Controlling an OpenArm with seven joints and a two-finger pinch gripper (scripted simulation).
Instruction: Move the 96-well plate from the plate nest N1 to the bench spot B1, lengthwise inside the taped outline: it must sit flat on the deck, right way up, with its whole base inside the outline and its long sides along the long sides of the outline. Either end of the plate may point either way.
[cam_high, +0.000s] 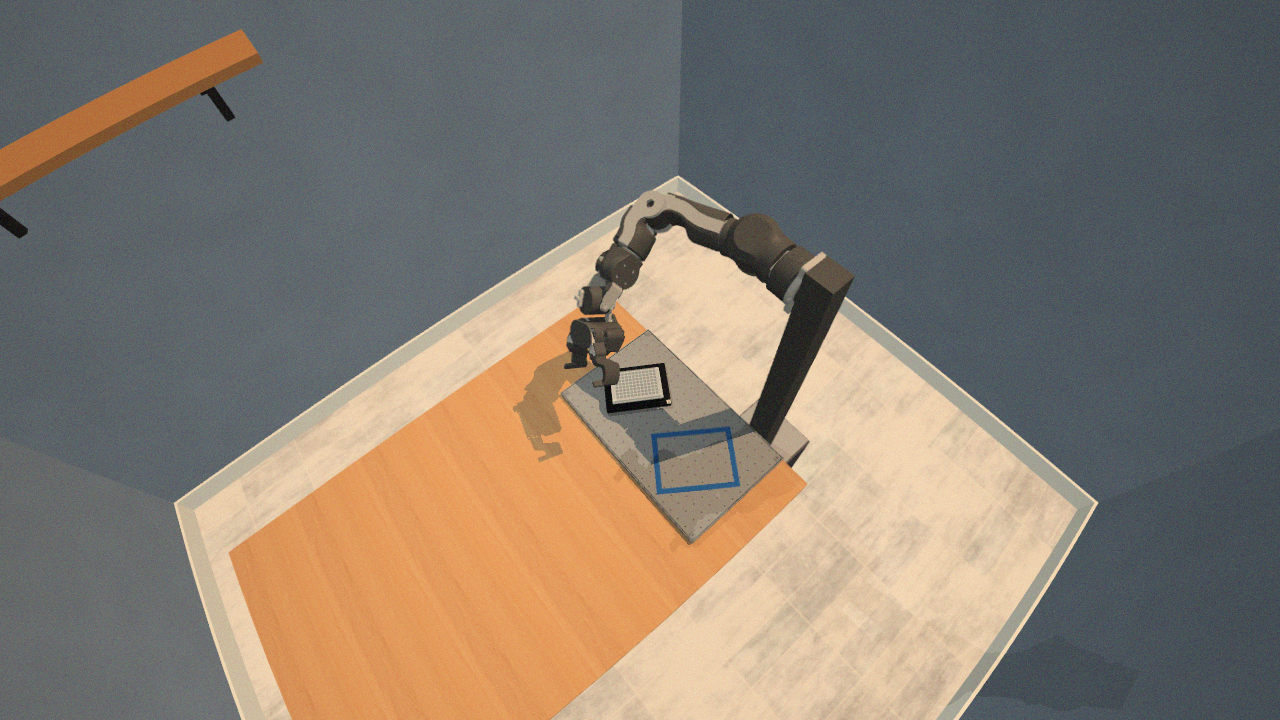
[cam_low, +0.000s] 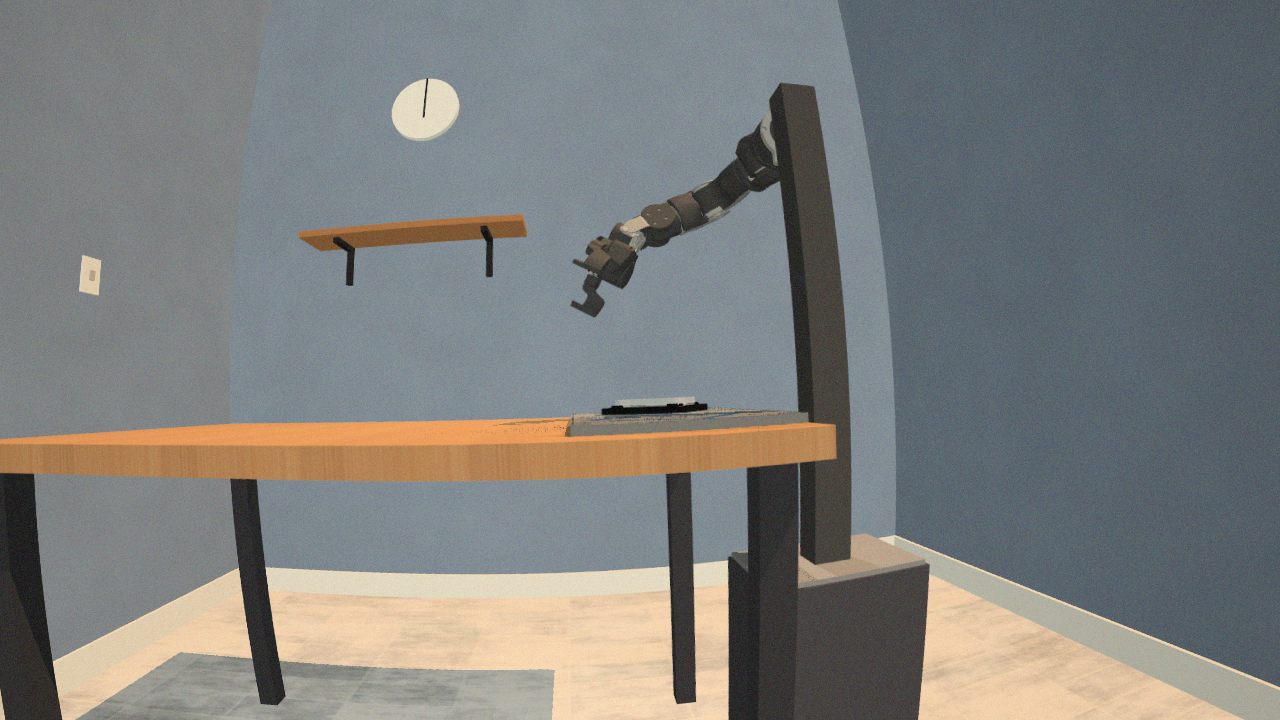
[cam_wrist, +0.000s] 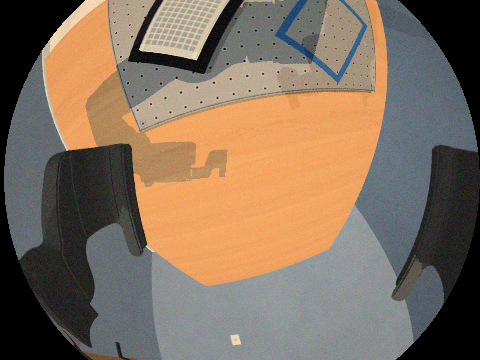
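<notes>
Now: hand 130 mm past the 96-well plate, 10 mm to the left of it and 210 mm above it. From my hand the other things lie so: black plate nest 130 mm behind, 10 mm to the right, 220 mm below.
</notes>
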